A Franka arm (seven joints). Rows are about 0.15 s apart.
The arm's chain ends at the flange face. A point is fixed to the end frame.
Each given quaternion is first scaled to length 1.
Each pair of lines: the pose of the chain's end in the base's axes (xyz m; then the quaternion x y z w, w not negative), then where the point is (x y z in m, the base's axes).
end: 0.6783 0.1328 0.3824 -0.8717 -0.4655 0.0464 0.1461
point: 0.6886 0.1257 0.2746
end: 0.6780 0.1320 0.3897 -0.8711 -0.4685 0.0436 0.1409
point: 0.6894 0.1243 0.2821
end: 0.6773 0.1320 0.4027 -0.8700 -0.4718 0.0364 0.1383
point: 0.6905 0.1247 0.2952
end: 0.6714 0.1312 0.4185 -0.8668 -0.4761 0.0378 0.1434
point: 0.6840 0.1250 0.3109
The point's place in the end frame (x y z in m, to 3 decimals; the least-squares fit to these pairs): -0.006 0.044 0.099
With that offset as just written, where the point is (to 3 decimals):
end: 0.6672 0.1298 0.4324 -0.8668 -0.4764 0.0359 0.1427
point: 0.680 0.124 0.325
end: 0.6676 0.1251 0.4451 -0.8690 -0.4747 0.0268 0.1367
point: 0.683 0.119 0.338
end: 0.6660 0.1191 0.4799 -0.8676 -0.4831 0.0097 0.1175
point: 0.687 0.111 0.374
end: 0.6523 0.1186 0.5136 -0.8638 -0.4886 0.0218 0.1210
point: 0.671 0.110 0.407
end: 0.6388 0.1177 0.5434 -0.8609 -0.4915 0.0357 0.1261
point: 0.654 0.109 0.436
